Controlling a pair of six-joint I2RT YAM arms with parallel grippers.
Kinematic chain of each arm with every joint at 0, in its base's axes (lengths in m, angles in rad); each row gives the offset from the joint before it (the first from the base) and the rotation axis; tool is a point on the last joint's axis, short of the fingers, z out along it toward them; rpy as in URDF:
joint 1: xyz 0 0 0.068 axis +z
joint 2: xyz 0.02 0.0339 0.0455 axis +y
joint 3: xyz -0.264 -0.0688 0 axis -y
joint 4: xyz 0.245 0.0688 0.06 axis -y
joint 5: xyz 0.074 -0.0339 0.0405 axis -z
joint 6: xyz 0.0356 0 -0.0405 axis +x
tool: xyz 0 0 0 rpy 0 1.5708 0
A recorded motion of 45 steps. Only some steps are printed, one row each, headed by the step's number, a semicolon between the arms.
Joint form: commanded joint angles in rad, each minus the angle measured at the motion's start. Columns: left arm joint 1, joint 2, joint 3, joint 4, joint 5, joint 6; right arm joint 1, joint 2, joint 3, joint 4, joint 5, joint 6.
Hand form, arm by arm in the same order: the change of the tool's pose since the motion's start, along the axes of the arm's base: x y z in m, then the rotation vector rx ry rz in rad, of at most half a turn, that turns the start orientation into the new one. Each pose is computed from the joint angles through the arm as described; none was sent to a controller.
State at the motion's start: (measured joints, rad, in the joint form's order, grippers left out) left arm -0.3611 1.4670 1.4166 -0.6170 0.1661 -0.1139; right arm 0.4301 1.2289 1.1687 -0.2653 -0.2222 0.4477
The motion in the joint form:
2: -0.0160 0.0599 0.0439 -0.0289 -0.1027 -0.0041; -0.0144 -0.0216 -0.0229 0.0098 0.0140 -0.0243
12: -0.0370 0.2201 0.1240 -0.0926 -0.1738 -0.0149; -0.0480 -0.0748 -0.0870 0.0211 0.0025 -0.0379
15: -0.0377 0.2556 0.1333 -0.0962 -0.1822 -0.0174; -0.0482 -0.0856 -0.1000 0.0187 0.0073 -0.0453
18: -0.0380 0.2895 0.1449 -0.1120 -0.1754 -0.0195; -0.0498 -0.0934 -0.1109 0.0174 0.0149 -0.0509
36: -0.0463 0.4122 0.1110 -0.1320 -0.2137 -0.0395; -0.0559 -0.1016 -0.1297 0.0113 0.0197 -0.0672
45: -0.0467 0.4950 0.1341 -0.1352 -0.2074 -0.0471; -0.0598 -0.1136 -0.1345 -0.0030 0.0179 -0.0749
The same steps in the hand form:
2: 0.0121 -0.0065 -0.0069 0.0744 0.0198 0.0658; -0.0025 -0.0061 -0.0014 -0.0190 -0.0235 -0.0202
12: 0.0415 -0.0239 -0.0396 0.1717 0.1353 0.0994; -0.0105 -0.0189 -0.0094 -0.0262 -0.0300 -0.0387
15: 0.0483 -0.0267 -0.0495 0.1885 0.1606 0.1049; -0.0128 -0.0201 -0.0116 -0.0351 -0.0305 -0.0411
18: 0.0536 -0.0293 -0.0592 0.1994 0.1975 0.0993; -0.0143 -0.0214 -0.0137 -0.0434 -0.0303 -0.0480
36: 0.0654 -0.0364 -0.1168 0.2934 0.3490 0.1219; -0.0156 -0.0238 -0.0190 -0.0641 -0.0244 -0.0530
45: 0.0764 -0.0416 -0.1421 0.3134 0.4092 0.1198; -0.0184 -0.0259 -0.0193 -0.0722 -0.0218 -0.0524

